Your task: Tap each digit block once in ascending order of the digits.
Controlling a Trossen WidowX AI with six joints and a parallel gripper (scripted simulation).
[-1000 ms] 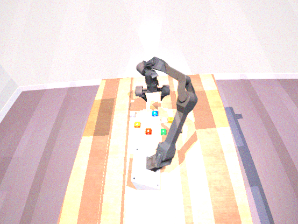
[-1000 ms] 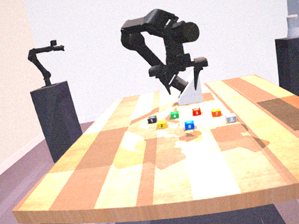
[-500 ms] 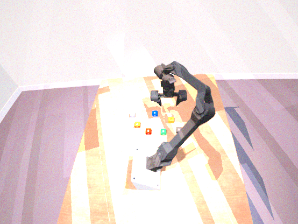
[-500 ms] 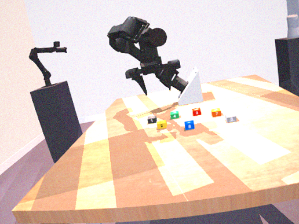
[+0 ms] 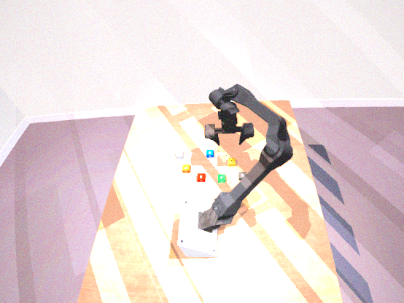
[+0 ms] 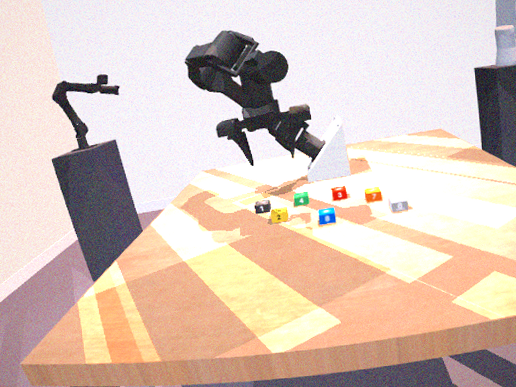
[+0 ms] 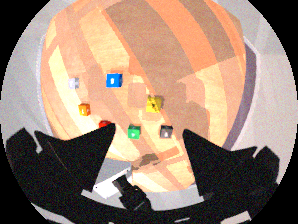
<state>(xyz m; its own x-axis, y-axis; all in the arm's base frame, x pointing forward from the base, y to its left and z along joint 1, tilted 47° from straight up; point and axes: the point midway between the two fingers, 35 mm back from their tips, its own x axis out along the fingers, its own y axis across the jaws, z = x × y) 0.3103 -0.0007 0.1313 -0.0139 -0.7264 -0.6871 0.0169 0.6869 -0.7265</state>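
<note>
The dark grey block lies 12 cm below my gripper tip, 8 cm behind it and 5 cm to the right of it. Also, from my gripper tip: green block: 12 cm below, 9 cm behind, 4 cm to the left; then red block: 13 cm to the left, 12 cm below, 8 cm behind; then blue block: 12 cm below, 9 cm to the left, 5 cm ahead.
</note>
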